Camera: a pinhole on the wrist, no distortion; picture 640 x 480 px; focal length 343.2 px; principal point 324.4 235.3 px. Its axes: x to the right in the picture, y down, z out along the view. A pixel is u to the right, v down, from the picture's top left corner.
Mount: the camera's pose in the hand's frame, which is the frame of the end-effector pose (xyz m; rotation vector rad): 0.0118 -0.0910 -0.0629 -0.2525 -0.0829 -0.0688
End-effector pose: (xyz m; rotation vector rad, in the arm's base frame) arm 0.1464 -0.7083 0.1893 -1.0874 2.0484 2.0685
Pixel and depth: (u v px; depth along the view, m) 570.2 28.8 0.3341
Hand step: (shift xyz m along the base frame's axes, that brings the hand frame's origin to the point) -0.2008 0.2302 -0.3256
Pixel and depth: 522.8 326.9 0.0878
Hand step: -0.0289 -0.0005 -0.0730
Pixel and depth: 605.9 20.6 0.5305
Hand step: -0.3927 0.3801 -0.5121
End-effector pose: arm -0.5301 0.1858 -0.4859 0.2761 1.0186 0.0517
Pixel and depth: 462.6 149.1 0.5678
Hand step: 0.5472 -0.1735 0.0866
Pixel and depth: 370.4 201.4 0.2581
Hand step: 0.1742 -0.0861 0.0621
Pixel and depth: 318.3 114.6 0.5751
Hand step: 0.4159 -0.2554 0.2782
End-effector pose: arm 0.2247 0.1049 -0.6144 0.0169 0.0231 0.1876
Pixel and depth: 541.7 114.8 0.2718
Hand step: 0.1818 -0.0968 0.2327
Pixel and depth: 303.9 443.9 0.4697
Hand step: -0.0766 0.2895 0.3237
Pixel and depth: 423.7 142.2 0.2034
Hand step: 0.0719 -0.0874 0.1493
